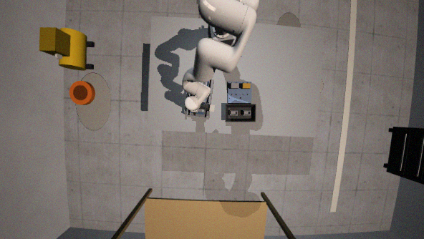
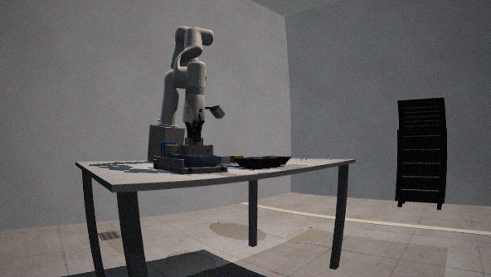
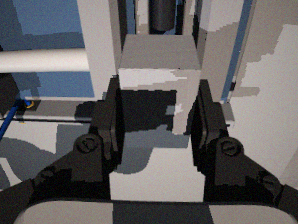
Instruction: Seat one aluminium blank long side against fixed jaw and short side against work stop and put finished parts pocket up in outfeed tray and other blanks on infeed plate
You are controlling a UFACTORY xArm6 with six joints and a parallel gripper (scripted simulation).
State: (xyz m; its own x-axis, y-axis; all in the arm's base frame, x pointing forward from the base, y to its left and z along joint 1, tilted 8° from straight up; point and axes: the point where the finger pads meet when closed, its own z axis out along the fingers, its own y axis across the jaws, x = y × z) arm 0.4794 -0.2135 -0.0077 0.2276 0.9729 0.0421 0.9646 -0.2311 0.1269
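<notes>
Right now my hand is 50 mm to the right of the dark work stop rod, 40 mm above it and 10 mm short of it. Round my hand: brass blank (390 mm to the left, 120 mm behind, 100 mm below).
</notes>
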